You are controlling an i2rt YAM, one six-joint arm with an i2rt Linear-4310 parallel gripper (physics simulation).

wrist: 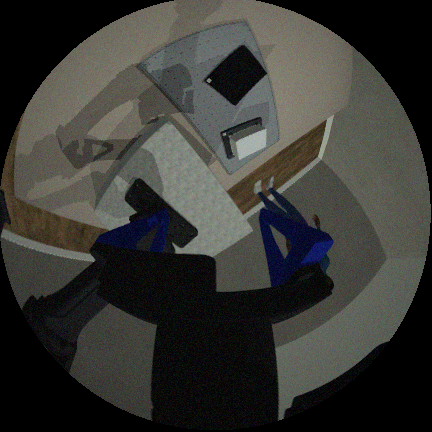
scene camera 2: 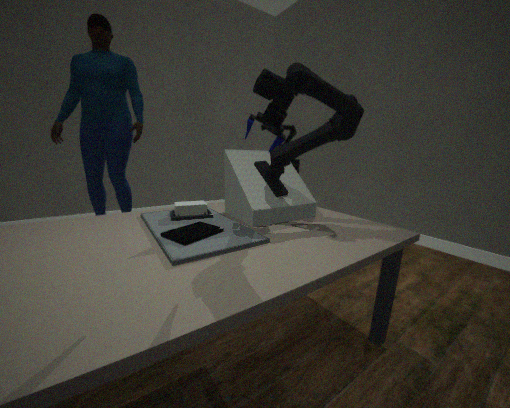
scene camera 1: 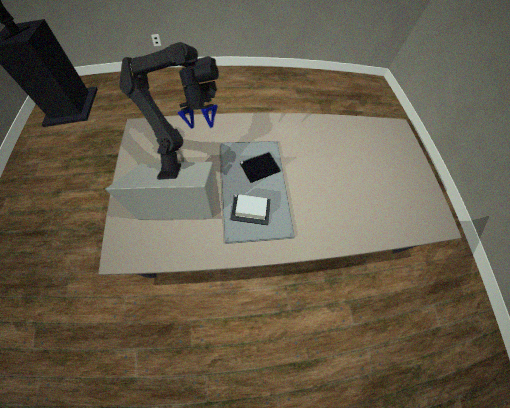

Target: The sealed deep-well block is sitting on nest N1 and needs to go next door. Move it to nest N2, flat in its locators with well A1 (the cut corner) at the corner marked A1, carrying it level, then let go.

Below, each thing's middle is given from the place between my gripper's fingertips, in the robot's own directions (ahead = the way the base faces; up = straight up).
Scene:
Right now the black nest [scene camera 2: 185, 235] is 280 mm below my hand, 250 mm ahead of it and 10 mm to the right of it. The rest, counted from my hand: white block [wrist: 252, 138]: 260 mm below, 230 mm to the right, 170 mm ahead.

